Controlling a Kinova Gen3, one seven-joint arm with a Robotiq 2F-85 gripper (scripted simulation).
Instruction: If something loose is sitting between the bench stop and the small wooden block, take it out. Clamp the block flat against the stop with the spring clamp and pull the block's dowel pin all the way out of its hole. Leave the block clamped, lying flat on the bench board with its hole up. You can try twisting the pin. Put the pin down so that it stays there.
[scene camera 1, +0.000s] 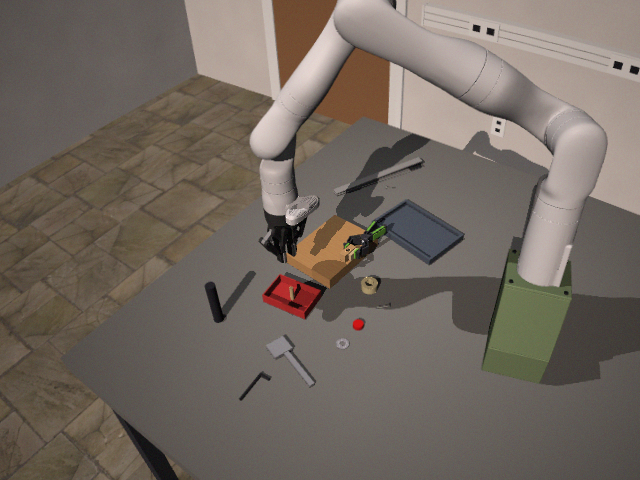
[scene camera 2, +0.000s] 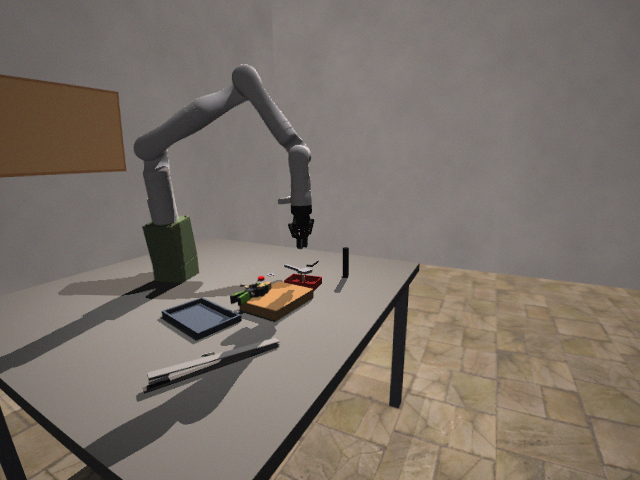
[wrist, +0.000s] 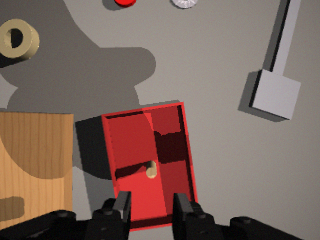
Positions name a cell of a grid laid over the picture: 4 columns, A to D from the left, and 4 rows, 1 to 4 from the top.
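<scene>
I see my gripper in scene camera 1 (B3) and in scene camera 2 (B3), and the wrist view (B4) shows it too.
</scene>
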